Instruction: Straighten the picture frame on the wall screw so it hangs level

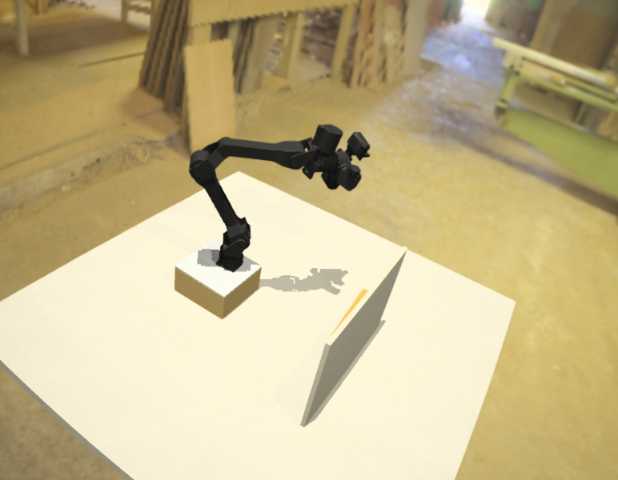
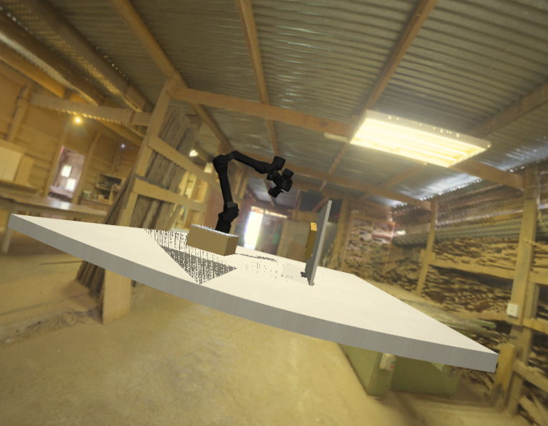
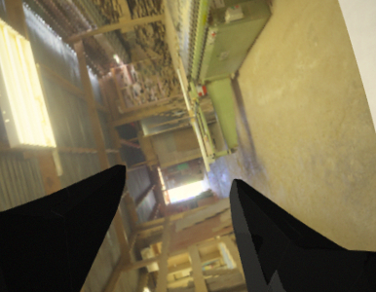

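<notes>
My gripper tip is 38 cm to the left of the picture frame, 28 cm above it and 16 cm short of it. Also, from my gripper tip: wall panel: 38 cm to the right, 29 cm below, 17 cm ahead.
</notes>
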